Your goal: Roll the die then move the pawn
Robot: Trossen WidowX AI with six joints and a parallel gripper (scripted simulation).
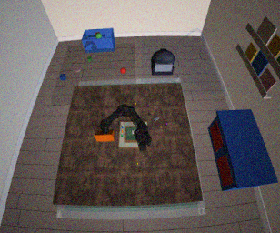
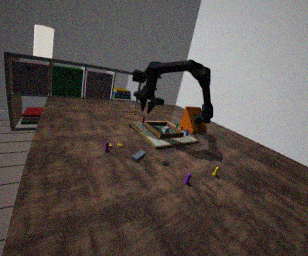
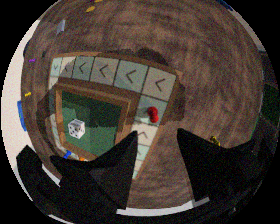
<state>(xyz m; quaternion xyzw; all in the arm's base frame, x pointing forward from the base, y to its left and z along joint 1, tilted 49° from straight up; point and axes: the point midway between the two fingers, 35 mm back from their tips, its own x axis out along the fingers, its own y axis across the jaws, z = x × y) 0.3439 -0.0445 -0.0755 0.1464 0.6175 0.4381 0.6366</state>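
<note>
Right now the red pawn is 5 cm below my gripper tip. From my gripper tip the other things lie so: green tray 11 cm to the left, 7 cm below, 7 cm behind; green pawn 19 cm behind, 8 cm to the left, 5 cm below; white die 13 cm to the left, 8 cm behind, 5 cm below.
</note>
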